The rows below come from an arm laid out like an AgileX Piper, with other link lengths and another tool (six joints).
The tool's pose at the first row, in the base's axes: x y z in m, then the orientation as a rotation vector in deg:
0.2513 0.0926 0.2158 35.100 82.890 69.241
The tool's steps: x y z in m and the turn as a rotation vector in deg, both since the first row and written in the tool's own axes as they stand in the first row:
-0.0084 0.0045 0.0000 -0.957 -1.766 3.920
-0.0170 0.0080 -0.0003 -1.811 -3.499 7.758
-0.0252 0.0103 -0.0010 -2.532 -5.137 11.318
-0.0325 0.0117 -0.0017 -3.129 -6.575 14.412
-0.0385 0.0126 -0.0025 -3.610 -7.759 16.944
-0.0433 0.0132 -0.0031 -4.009 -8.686 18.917
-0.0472 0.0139 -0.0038 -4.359 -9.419 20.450
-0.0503 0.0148 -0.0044 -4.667 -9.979 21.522
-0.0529 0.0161 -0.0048 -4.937 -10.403 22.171
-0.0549 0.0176 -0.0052 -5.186 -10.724 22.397
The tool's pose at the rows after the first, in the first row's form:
0.2524 0.0868 0.2233 38.457 80.118 72.076
0.2536 0.0804 0.2299 41.780 77.354 74.733
0.2546 0.0738 0.2352 44.906 74.723 77.078
0.2555 0.0676 0.2394 47.633 72.373 79.045
0.2561 0.0624 0.2425 49.860 70.401 80.613
0.2567 0.0582 0.2449 51.572 68.814 81.827
0.2569 0.0548 0.2471 52.875 67.523 82.776
0.2570 0.0522 0.2491 53.759 66.526 83.447
0.2570 0.0503 0.2512 54.272 65.787 83.856
0.2568 0.0489 0.2534 54.418 65.272 84.000

